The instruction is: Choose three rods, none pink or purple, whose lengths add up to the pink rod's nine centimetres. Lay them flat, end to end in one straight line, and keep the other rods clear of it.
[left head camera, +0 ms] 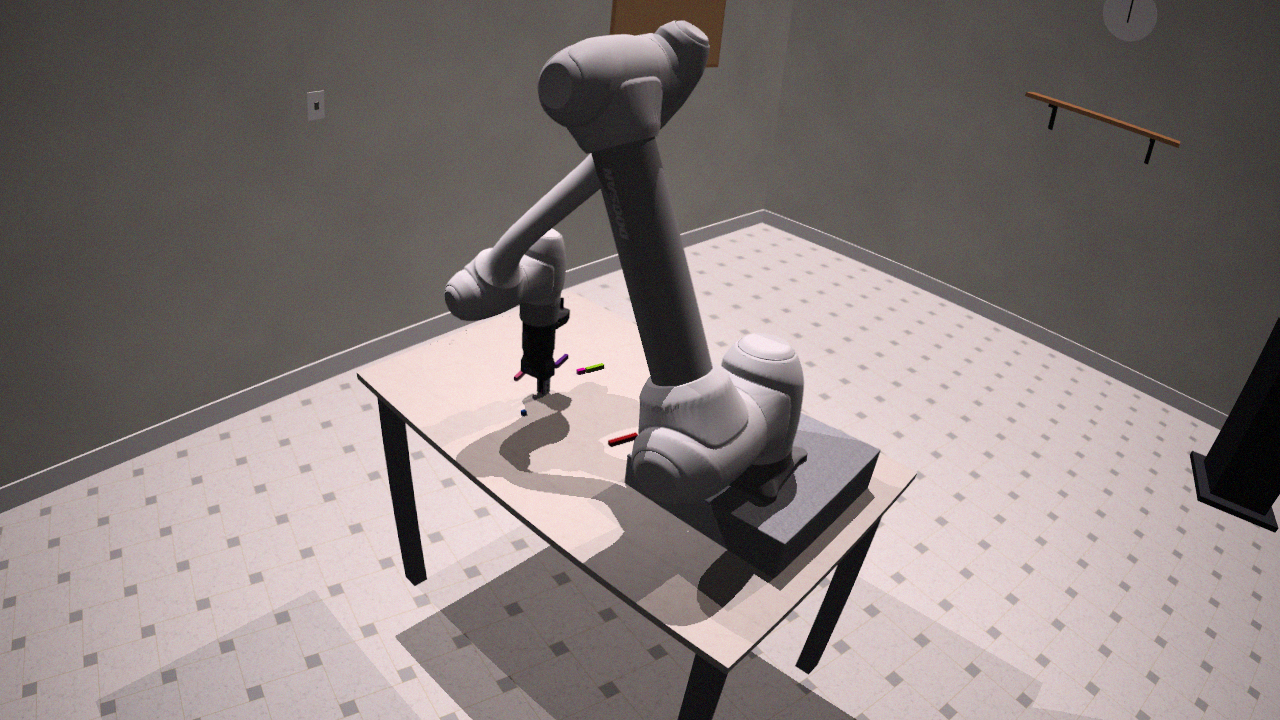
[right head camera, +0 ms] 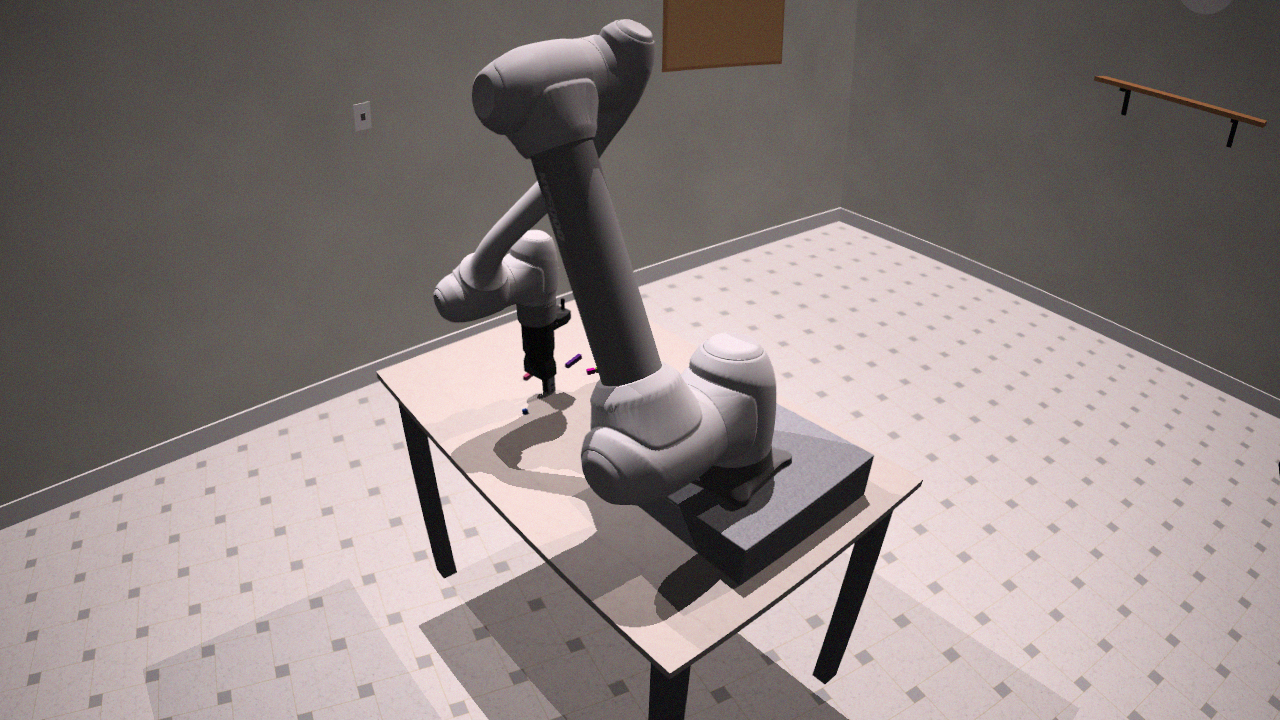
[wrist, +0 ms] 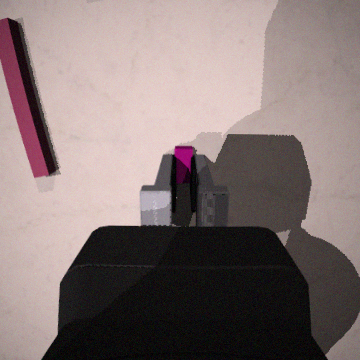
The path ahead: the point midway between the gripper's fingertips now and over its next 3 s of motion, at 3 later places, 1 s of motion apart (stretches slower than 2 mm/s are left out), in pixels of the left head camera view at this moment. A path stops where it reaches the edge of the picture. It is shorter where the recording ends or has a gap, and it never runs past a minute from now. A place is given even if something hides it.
My gripper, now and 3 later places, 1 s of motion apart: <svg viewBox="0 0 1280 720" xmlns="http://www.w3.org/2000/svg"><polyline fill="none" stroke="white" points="543,391 570,361 571,369 592,358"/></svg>
